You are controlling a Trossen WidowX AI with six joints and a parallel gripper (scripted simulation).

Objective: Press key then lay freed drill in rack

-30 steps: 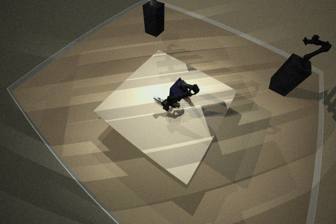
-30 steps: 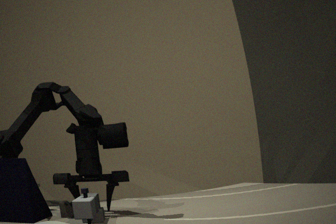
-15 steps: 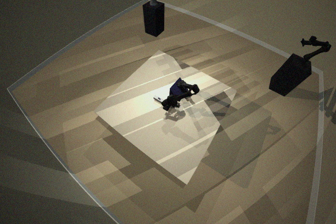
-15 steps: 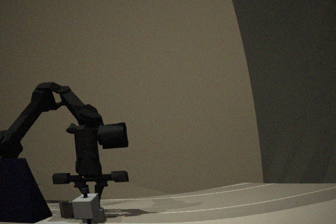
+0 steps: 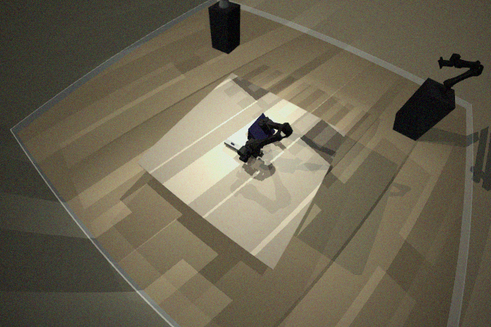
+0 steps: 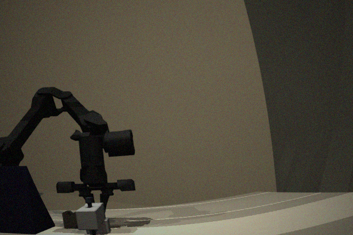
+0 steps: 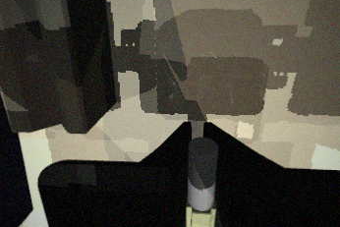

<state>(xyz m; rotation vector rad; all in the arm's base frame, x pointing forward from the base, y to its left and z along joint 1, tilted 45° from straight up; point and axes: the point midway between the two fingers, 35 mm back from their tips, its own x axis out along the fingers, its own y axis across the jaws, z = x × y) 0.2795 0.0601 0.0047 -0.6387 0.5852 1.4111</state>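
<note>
Right now my gripper tip is 50 mm to the left of the drill and 30 mm below it. Round my gripper tip: blue key (150 mm to the right, 30 mm above); then small dark block (80 mm behind, 40 mm to the left).
</note>
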